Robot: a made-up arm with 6 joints. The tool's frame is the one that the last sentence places.
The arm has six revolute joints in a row. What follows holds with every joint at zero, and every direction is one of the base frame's. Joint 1 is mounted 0.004 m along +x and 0.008 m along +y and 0.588 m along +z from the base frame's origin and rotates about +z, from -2.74 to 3.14 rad. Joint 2 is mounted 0.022 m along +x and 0.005 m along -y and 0.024 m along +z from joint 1 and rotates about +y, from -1.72 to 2.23 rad. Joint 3 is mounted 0.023 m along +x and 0.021 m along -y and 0.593 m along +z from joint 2 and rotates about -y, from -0.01 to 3.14 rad. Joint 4 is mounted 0.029 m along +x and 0.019 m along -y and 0.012 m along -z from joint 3 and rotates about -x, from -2.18 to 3.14 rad. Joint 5 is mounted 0.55 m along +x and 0.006 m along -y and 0.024 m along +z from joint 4 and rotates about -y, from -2.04 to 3.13 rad. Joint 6 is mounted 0.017 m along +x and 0.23 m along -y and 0.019 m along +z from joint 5 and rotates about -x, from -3.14 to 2.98 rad. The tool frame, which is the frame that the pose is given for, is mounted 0.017 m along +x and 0.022 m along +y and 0.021 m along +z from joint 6; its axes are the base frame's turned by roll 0, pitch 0 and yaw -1.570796 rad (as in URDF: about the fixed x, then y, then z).
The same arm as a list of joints. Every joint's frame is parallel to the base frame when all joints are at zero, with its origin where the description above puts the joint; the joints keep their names.
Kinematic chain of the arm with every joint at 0, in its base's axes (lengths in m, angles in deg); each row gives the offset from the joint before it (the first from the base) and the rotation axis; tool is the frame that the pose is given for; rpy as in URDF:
joint 1: xyz 0.004 0.008 0.588 axis +z
joint 2: xyz 0.022 -0.005 0.024 axis +y
joint 3: xyz 0.023 -0.021 0.593 axis -y
joint 4: xyz 0.029 -0.019 -0.012 axis -x
joint 5: xyz 0.55 -0.006 0.024 axis -y
joint 6: xyz 0.017 -0.23 0.019 axis -x
tool: xyz 0.017 0.022 0.021 rpy 0 0 -90
Joint limits (deg, base to tool): -156.99..179.91 -98.55..127.77 -0.57..179.91 -124.9..179.91 -116.88..179.34 -179.91..170.74

